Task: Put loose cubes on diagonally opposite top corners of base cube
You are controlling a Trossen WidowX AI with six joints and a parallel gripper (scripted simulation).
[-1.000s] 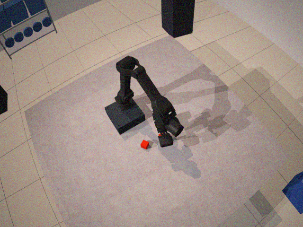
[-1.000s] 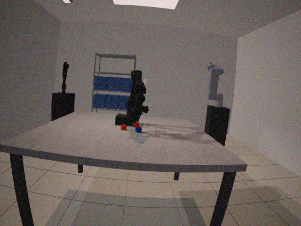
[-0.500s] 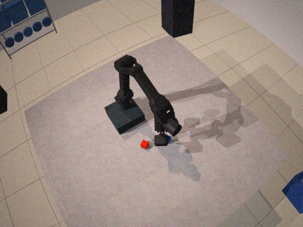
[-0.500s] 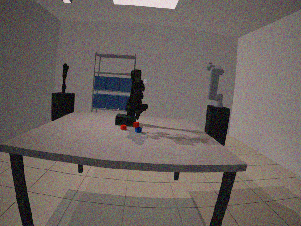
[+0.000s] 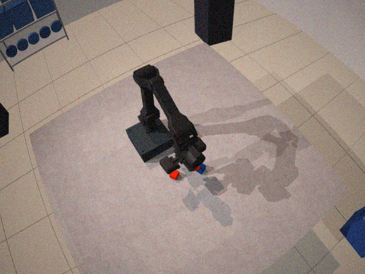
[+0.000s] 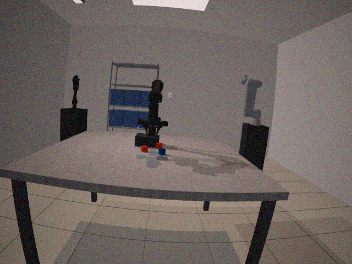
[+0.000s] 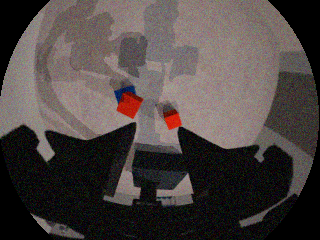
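Now: the blue cube 1 cm ahead of my gripper tip, 7 cm to the left of it and 9 cm below it.
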